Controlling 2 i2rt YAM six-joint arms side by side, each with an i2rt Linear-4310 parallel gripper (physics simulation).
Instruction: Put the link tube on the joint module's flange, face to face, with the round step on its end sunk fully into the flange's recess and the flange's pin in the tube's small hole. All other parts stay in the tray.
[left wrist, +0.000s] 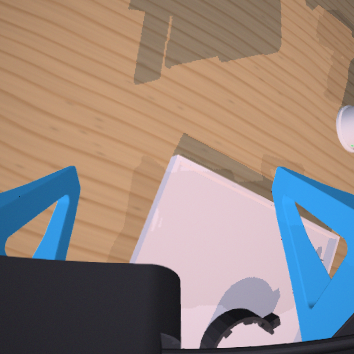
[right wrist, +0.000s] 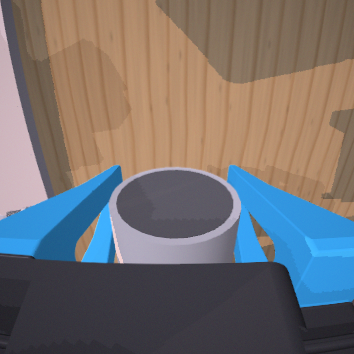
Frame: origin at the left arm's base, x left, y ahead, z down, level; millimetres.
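Seen in the pictures: left gripper, fingertip midpoint: (left wrist: 175, 177); right gripper, fingertip midpoint: (right wrist: 174, 176).
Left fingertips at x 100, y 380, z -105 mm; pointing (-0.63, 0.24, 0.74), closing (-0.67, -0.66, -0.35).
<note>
A point is followed by its place in that frame.
The link tube (right wrist: 175, 250) {x -83, y 349, z -164 mm}, a light grey cylinder with a dark round top inside a pale rim, is between the blue fingers of my right gripper (right wrist: 174, 176) {x -87, y 343, z -115 mm}, which is shut on it. The tube's lower end is hidden behind the gripper body. My left gripper (left wrist: 175, 177) {x 100, y 380, z -105 mm} is wide open and empty, above the tray (left wrist: 225, 215) {x 59, y 297, z -4 mm} (right wrist: 7, 100) {x 44, y 289, z -4 mm}. A pale round part (left wrist: 346, 129) {x -131, y 245, z -14 mm} is cut off at the right edge of the left wrist view; I cannot tell whether it is the joint module. The flange's recess and pin cannot be made out in either view.
A black toothed ring part (left wrist: 220, 322) {x 134, y 233, z -14 mm} lies in the tray, partly hidden by the left gripper body. A small dark grey part (right wrist: 13, 213) {x 25, y 160, z -10 mm} shows at the tray's side in the right wrist view. Shadows fall on the wooden table (left wrist: 65, 100) {x 94, y 464, z 0 mm} (right wrist: 165, 115) {x -89, y 324, z 0 mm}.
</note>
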